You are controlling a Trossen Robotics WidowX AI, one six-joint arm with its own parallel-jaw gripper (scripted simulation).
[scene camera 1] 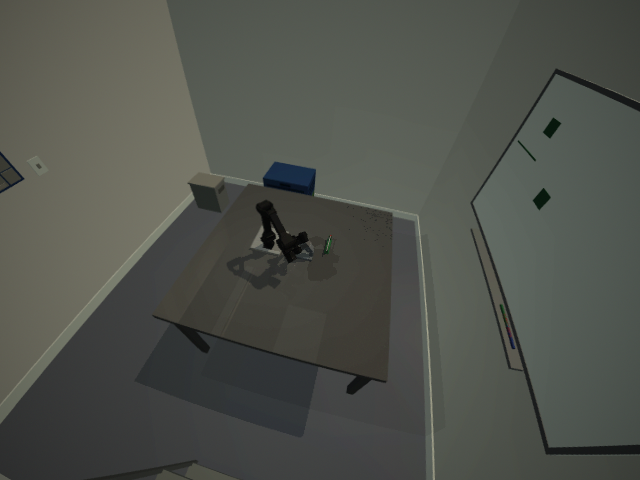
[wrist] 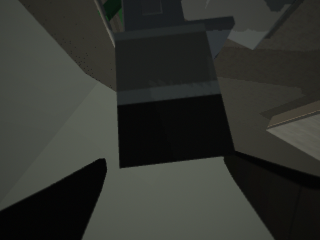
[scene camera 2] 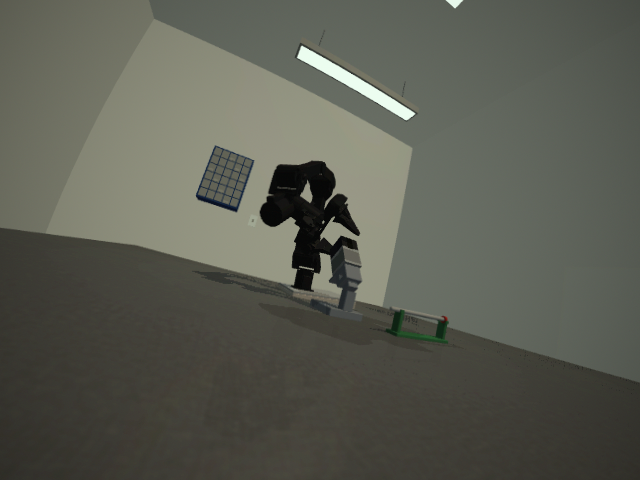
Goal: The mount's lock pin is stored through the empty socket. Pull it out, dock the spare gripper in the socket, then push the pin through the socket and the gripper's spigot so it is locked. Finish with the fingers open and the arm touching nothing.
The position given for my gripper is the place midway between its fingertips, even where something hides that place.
Observation:
My gripper (scene camera 2: 349, 246) is open, with nothing in its grasp. I also see a spare gripper (scene camera 2: 345, 250) and a green cradle (scene camera 2: 398, 316).
The spare gripper is seen too in the wrist view (wrist: 169, 105). My gripper also shows in the wrist view (wrist: 166, 159).

